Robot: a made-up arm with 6 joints.
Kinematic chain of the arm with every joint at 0, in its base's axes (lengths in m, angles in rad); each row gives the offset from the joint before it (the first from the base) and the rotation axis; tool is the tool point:
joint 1: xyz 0 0 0.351 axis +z
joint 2: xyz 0 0 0 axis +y
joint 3: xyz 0 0 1.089 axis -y
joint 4: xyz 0 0 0 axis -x
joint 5: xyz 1.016 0 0 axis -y
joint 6: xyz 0 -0.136 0 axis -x
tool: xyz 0 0 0
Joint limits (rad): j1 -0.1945..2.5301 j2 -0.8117..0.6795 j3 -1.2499..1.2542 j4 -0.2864..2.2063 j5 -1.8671..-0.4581 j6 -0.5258..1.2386
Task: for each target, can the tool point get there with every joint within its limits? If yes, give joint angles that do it. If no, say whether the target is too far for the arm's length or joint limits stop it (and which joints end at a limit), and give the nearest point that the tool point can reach.
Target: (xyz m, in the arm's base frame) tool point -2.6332 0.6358 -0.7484
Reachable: no: too far | nearest point -1.1809 0.7294 0.4549 | short by 1.888 m
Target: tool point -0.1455 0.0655 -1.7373
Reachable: no: joint limits stop it (at a limit: joint 1, joint 2) | nearest point -0.4178 0.2804 0.1893 | short by 1.958 m
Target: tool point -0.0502 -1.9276 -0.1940
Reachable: no: joint limits stop it (at a limit: joint 1, joint 2) | nearest point 0.3949 -0.2164 0.2147 | short by 1.815 m
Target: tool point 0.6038 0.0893 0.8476
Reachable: yes | joints 0.3704 -0.2321 -0.8333 0.1022 -1.7429 0.4468
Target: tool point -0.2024 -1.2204 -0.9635
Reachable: no: joint limits stop it (at a limit: joint 1, joint 2) | nearest point 0.3593 -0.2094 0.2248 | short by 1.658 m
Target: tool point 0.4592 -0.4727 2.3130
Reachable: yes | joints 2.3241 -0.5230 1.0276 1.4853 -0.9293 0.2419
